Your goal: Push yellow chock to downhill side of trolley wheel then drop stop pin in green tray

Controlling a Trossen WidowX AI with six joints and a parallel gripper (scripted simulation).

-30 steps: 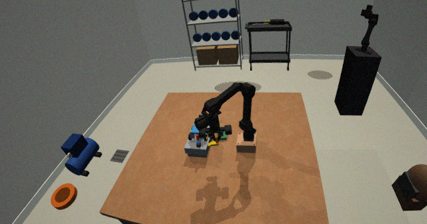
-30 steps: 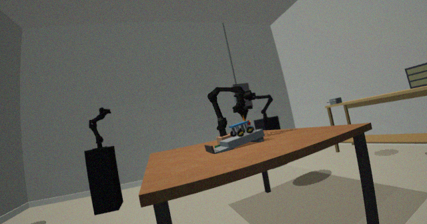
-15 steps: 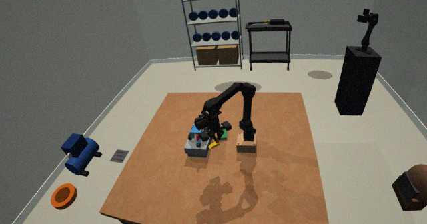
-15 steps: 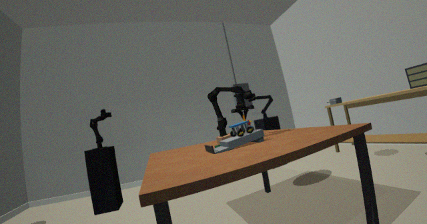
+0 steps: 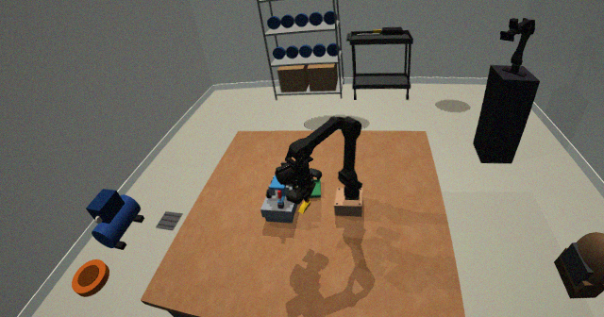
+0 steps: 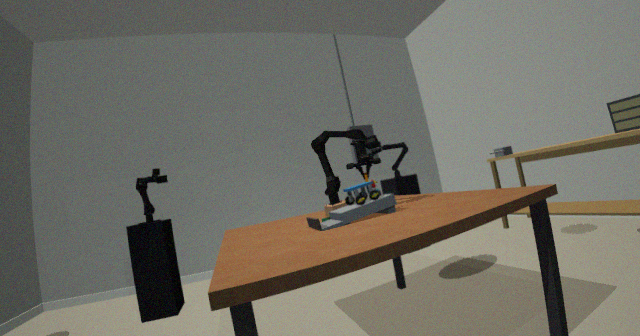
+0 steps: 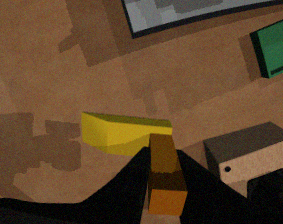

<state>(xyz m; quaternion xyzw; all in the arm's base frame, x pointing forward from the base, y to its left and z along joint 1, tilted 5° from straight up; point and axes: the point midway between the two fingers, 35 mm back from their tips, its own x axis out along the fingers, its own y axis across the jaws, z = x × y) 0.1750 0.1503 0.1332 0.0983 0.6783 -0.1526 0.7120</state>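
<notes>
Now: the red-headed stop pin 14 cm ahead of my gripper tip, 5 cm below it and 4 cm to the right of it. The rest, counted from my gripper tip: blue trolley (16 cm ahead, 13 cm to the right, 7 cm below); then ramp (16 cm ahead, 13 cm to the right, 13 cm below); then yellow chock (2 cm to the left, 1 cm below, 1 cm ahead).
</notes>
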